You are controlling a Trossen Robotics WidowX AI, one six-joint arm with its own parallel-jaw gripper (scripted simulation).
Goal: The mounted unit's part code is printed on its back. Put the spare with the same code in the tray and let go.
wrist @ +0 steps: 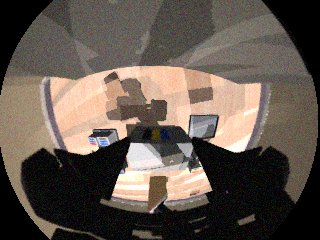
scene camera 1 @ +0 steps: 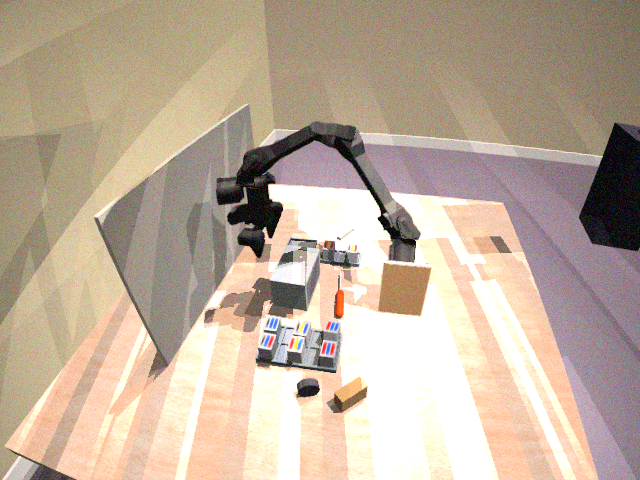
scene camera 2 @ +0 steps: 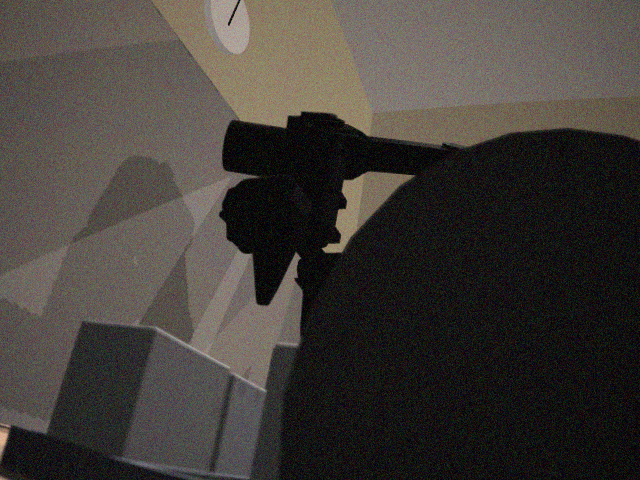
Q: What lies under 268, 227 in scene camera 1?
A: The gripper.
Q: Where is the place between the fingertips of the gripper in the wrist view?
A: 162, 140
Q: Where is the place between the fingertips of the gripper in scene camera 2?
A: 285, 323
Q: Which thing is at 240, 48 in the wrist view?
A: A grey panel.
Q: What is the gripper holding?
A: Nothing.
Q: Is the gripper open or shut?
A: Open.
